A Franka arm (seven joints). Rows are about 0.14 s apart.
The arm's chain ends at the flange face. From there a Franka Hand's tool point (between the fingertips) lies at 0.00 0.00 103.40 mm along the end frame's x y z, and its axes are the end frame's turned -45 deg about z.
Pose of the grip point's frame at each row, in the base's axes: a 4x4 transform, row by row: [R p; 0 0 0 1], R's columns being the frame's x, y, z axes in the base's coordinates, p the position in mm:
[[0.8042 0.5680 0.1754 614.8], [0.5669 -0.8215 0.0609 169.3], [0.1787 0.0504 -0.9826 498.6], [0 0 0 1]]
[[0.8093 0.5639 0.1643 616.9], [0.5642 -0.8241 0.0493 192.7], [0.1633 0.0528 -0.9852 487.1], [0 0 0 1]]
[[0.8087 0.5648 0.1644 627.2], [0.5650 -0.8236 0.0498 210.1], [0.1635 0.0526 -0.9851 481.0], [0 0 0 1]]
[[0.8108 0.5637 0.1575 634.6], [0.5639 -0.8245 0.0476 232.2], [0.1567 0.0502 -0.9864 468.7], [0 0 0 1]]
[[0.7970 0.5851 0.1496 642.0], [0.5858 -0.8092 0.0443 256.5], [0.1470 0.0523 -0.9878 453.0], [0 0 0 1]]
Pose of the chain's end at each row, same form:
[[0.9703 -0.1670 0.1754 596.7], [-0.1800 -0.9817 0.0609 163.0], [0.1620 -0.0907 -0.9826 600.2], [0 0 0 1]]
[[0.9710 -0.1735 0.1643 599.9], [-0.1838 -0.9817 0.0493 187.6], [0.1528 -0.0781 -0.9852 589.0], [0 0 0 1]]
[[0.9712 -0.1725 0.1644 610.2], [-0.1829 -0.9819 0.0498 205.0], [0.1528 -0.0784 -0.9851 582.9], [0 0 0 1]]
[[0.9719 -0.1747 0.1575 618.3], [-0.1843 -0.9817 0.0476 227.3], [0.1463 -0.0753 -0.9864 570.7], [0 0 0 1]]
[[0.9773 -0.1498 0.1496 626.5], [-0.1580 -0.9864 0.0443 251.9], [0.1409 -0.0670 -0.9878 555.1], [0 0 0 1]]

